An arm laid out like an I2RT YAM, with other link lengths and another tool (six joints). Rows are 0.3 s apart.
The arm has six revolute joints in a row. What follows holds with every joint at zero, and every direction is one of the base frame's.
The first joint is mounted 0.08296 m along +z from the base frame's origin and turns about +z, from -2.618 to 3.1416 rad.
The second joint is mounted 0.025 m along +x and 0.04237 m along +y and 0.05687 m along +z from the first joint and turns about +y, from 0 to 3.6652 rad.
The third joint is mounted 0.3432 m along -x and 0.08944 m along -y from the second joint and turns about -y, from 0 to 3.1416 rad.
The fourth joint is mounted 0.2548 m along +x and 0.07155 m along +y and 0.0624 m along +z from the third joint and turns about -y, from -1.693 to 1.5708 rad.
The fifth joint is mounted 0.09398 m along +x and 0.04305 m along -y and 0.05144 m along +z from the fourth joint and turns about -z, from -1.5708 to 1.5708 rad.
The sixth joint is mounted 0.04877 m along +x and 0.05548 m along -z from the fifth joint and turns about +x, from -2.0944 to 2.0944 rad.
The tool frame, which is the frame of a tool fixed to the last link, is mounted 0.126 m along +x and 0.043 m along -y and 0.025 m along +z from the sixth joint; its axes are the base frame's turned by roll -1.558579, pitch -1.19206 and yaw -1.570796 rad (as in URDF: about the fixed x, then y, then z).
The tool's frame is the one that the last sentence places.
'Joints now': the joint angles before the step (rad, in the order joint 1, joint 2, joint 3, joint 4, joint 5, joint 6). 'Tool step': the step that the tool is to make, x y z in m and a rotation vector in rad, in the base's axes. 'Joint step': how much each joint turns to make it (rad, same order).
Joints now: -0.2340, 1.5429, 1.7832, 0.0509, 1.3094, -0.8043
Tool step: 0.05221, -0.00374, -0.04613, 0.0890, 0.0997, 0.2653
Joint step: -0.0004, -0.0001, 0.0098, -0.3584, -0.2582, 0.2467
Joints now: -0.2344, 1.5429, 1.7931, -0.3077, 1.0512, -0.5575
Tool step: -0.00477, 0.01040, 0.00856, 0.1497, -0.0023, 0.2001
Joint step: -0.0138, 0.0008, 0.2411, -0.4268, -0.2342, 0.1884
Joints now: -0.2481, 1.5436, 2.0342, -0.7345, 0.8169, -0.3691
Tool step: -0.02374, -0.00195, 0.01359, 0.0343, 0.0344, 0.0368
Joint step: -0.0416, 0.0012, 0.1420, -0.1855, -0.0820, 0.0034
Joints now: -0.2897, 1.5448, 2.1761, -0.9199, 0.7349, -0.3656
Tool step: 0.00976, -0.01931, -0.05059, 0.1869, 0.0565, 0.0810
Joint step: -0.0973, 0.0412, 0.0371, -0.1706, -0.2236, 0.0999
